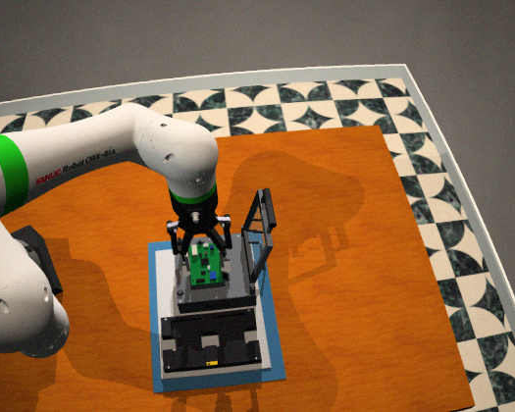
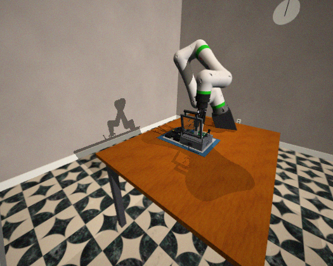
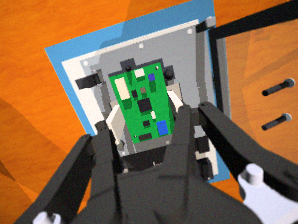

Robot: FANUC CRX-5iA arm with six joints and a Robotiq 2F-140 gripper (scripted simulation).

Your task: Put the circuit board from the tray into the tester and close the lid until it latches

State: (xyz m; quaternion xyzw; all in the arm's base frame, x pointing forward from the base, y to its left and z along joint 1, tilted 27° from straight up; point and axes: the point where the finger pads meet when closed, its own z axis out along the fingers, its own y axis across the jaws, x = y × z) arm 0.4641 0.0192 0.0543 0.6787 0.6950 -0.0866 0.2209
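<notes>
The green circuit board is 2 cm below my hand. From my hand the other things lie so: tester lid 12 cm ahead, 8 cm above; then latch hook 6 cm behind, 6 cm to the left, 1 cm below.
</notes>
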